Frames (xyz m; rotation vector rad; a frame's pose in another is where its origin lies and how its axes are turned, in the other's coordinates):
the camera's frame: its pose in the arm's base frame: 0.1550 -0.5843 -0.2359 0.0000 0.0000 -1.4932
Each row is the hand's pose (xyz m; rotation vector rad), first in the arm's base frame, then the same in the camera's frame.
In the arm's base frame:
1: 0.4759 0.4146 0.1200 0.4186 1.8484 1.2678
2: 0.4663 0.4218 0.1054 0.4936 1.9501 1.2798
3: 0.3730 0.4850 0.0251 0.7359 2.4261 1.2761
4: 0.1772 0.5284 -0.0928 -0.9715 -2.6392 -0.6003
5: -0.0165 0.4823 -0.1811 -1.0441 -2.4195 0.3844
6: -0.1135 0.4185 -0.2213 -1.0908 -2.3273 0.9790
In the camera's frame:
1: -0.9710 0.3974 0.3559 1.1600 -2.0079 -2.0092
2: -0.9789 0.3884 0.3413 1.1299 -2.0748 -1.8599
3: -1.0492 0.3002 0.2610 1.0835 -2.2311 -1.2045
4: -1.1076 0.1084 0.1431 1.0193 -2.4526 -0.1694
5: -1.0767 -0.0883 0.0548 0.9575 -2.7136 0.7899
6: -1.0206 -0.1900 0.0146 -0.8249 2.5904 -1.1515

